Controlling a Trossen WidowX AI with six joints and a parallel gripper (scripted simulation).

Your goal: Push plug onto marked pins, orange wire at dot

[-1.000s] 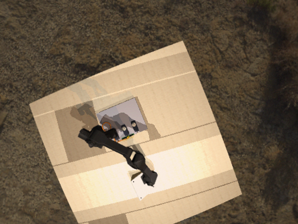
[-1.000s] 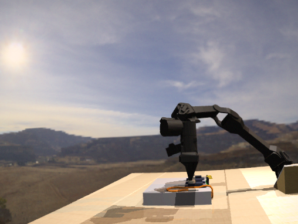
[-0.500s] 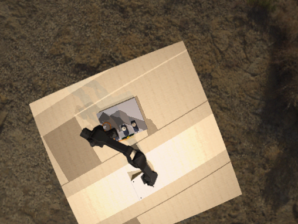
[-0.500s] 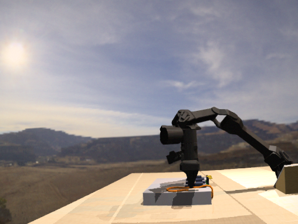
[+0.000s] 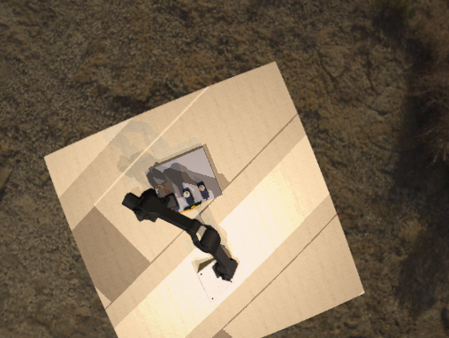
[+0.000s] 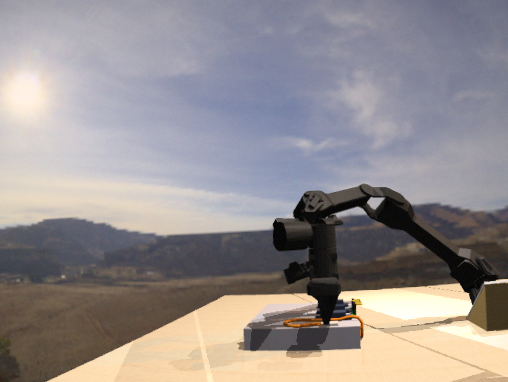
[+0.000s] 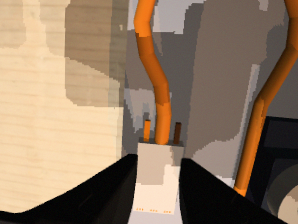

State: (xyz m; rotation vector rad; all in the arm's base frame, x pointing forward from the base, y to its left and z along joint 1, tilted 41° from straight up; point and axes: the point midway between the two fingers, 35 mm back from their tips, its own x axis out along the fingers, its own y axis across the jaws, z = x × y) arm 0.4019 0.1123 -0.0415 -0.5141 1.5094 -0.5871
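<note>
Right now my gripper tip is 14 cm to the left of the yellow band, 7 cm past it and 2 cm below it. Also, from my gripper tip: grey holder: 14 cm to the right, 9 cm ahead, 3 cm below.
</note>
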